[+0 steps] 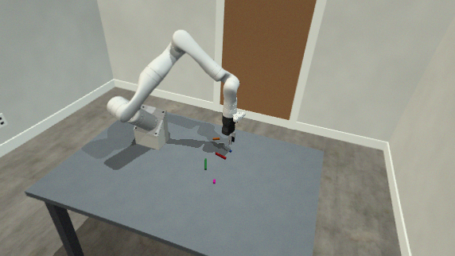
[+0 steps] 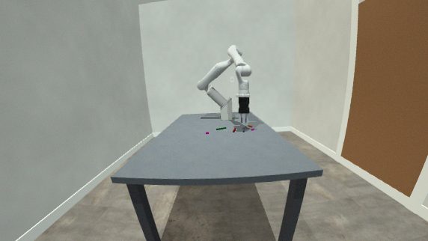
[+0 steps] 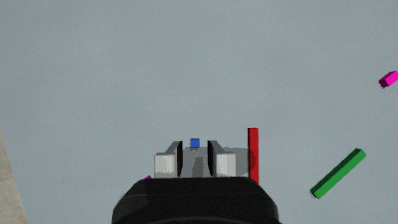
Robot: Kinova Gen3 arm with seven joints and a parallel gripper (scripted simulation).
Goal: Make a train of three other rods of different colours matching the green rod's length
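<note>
The blue rod lies 80 mm below my hand. The rest, counted from my hand: orange rod: 120 mm behind, 80 mm to the left, 80 mm below; red rod: 40 mm behind, 60 mm to the right, 80 mm below; grey rod: 70 mm behind, 50 mm to the left, 80 mm below.
</note>
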